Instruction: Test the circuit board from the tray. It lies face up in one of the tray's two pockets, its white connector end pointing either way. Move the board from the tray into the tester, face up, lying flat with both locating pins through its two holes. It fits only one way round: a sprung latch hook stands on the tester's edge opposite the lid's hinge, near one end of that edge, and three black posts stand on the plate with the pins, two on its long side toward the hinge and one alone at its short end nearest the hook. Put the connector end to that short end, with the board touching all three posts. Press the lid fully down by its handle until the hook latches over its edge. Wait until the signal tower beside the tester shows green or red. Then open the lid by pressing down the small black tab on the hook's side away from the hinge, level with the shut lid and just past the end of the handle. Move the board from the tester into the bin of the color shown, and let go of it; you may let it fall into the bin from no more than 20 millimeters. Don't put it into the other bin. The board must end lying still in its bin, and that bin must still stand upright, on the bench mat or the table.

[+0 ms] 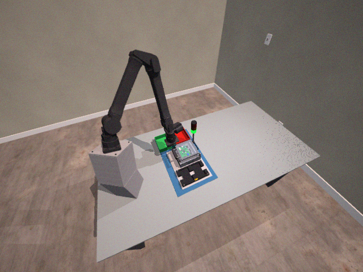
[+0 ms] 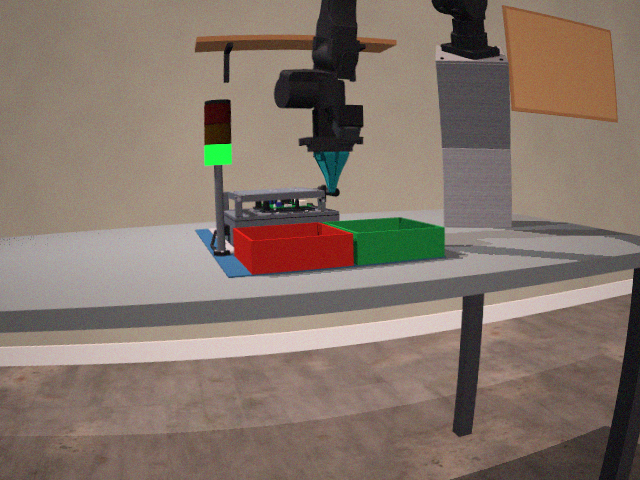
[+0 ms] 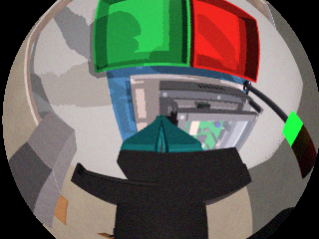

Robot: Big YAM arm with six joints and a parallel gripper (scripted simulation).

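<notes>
My hand is 1 cm short of the latch hook and 1 cm above it. Also, from my hand: tester lid 7 cm to the right, 7 cm ahead, 1 cm below; tester plate 7 cm ahead, 6 cm to the right, 3 cm below; green circuit board 7 cm ahead, 6 cm to the right, 3 cm below.
</notes>
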